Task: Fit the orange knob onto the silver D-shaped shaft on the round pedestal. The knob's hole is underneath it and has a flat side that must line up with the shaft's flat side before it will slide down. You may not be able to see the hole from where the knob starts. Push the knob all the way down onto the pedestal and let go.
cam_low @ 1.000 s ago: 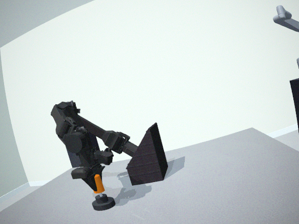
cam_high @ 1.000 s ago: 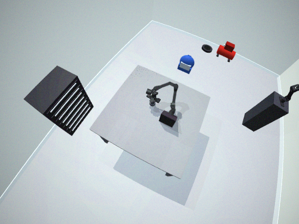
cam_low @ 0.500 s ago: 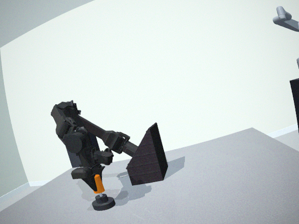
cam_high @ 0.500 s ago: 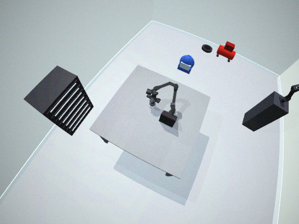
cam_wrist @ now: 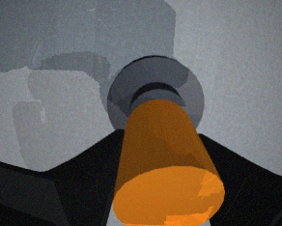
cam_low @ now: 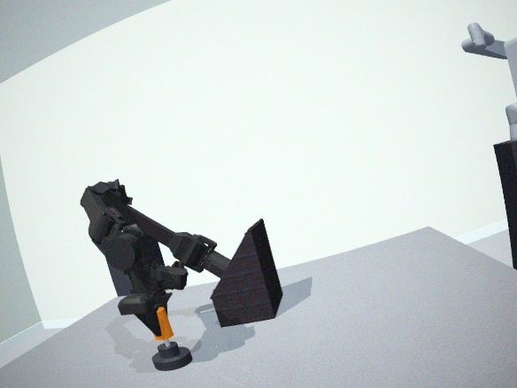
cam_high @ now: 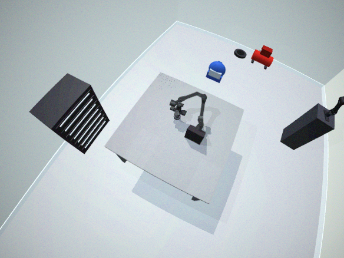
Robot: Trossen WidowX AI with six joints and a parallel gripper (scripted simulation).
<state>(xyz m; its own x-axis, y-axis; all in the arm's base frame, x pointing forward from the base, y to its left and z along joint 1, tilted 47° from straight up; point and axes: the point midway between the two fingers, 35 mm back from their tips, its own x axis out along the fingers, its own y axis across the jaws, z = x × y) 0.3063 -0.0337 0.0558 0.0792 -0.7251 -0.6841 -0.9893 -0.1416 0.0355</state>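
Now: the dark round pedestal 4 cm below my gripper tip. Round my gripper tip: orange knob 3 cm above.
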